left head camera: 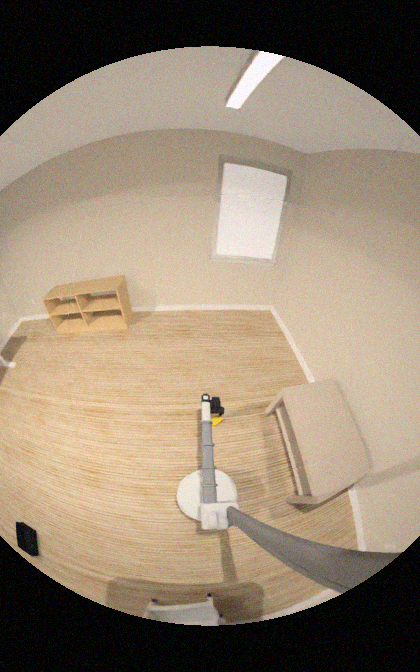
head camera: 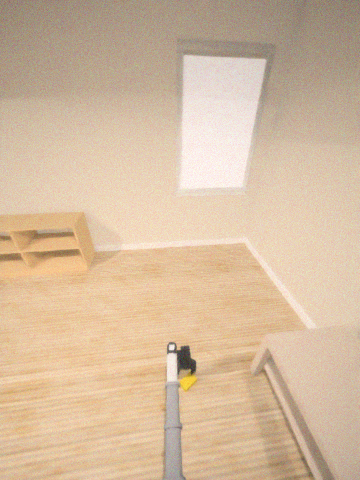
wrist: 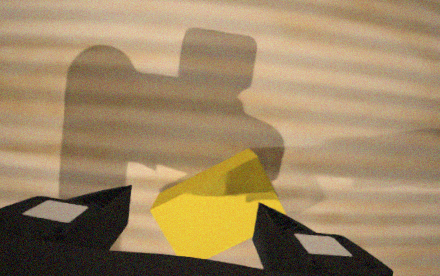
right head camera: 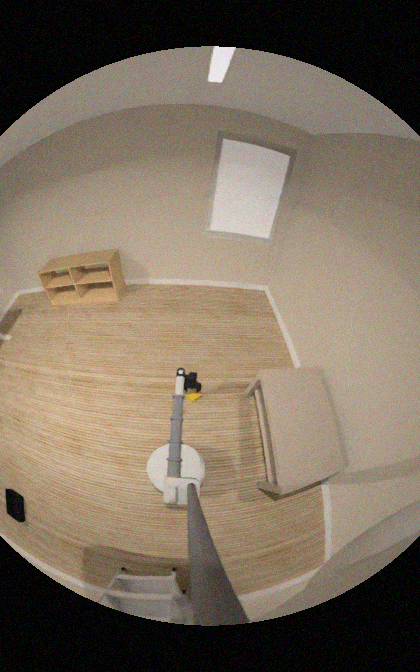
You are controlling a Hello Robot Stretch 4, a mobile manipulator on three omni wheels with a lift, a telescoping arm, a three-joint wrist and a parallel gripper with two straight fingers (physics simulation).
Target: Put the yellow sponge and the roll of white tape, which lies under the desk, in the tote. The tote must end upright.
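Places are measured from the robot's base along level axes (x ahead, y right, z down), in metres.
Where they show: gripper, between the fingertips: (head camera: 185, 373) (wrist: 193, 213).
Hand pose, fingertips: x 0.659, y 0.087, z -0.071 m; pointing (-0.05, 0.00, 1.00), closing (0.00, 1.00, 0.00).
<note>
After its pixels a point has its place.
The yellow sponge (head camera: 188, 383) @(x 0.619, y 0.108, z -0.018 m) (left head camera: 217, 421) (right head camera: 194, 396) (wrist: 205, 220) @(x 0.633, y 0.098, z -0.018 m) is on the wooden floor beside the end of my extended arm. My gripper (head camera: 192, 370) (left head camera: 221, 412) (right head camera: 198, 388) (wrist: 193, 213) @(x 0.659, y 0.087, z -0.071 m) is open and empty. In the wrist view the sponge shows between the two fingertips, with the right fingertip overlapping its right edge; it looks to lie beyond the fingers, and no contact is clear. The gripper's shadow falls across the sponge. A beige desk (head camera: 320, 380) @(x 0.460, y 0.749, z -0.423 m) (left head camera: 325, 435) (right head camera: 300, 425) stands to the right. The white tape does not show. I cannot make out the tote for certain.
A black box-like thing (left head camera: 27, 539) (right head camera: 15, 505) is on the floor at the lower left. A wooden shelf unit (head camera: 88, 240) @(x 2.098, y -1.019, z -0.239 m) (left head camera: 124, 300) (right head camera: 116, 272) stands by the far wall. A grey-white cart (left head camera: 185, 612) (right head camera: 145, 580) is behind my base (left head camera: 187, 492) (right head camera: 157, 467).
</note>
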